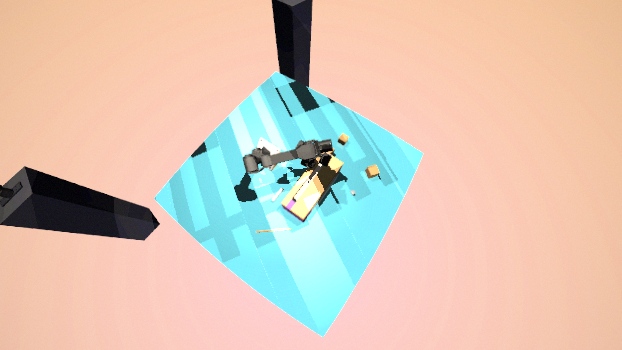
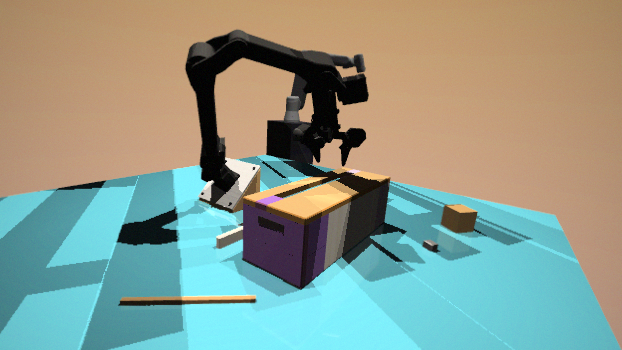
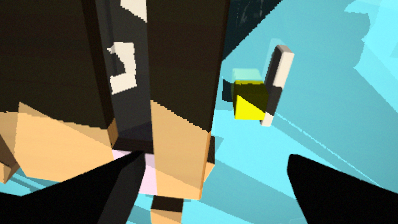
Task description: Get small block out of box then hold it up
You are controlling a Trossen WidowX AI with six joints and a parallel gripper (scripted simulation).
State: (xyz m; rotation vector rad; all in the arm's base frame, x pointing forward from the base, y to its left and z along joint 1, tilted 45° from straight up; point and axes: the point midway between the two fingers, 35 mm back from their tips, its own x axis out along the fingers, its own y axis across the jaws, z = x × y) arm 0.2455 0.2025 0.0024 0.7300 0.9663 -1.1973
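The yellow block lies 5 cm behind my gripper tip, 4 cm to the left of it and 13 cm below it. From my gripper tip the other things lie so: box 5 cm ahead, 12 cm to the right, 8 cm below; grey piece 28 cm ahead, 3 cm to the left, 14 cm below; thin wooden stick 8 cm ahead, 44 cm to the right, 14 cm below.
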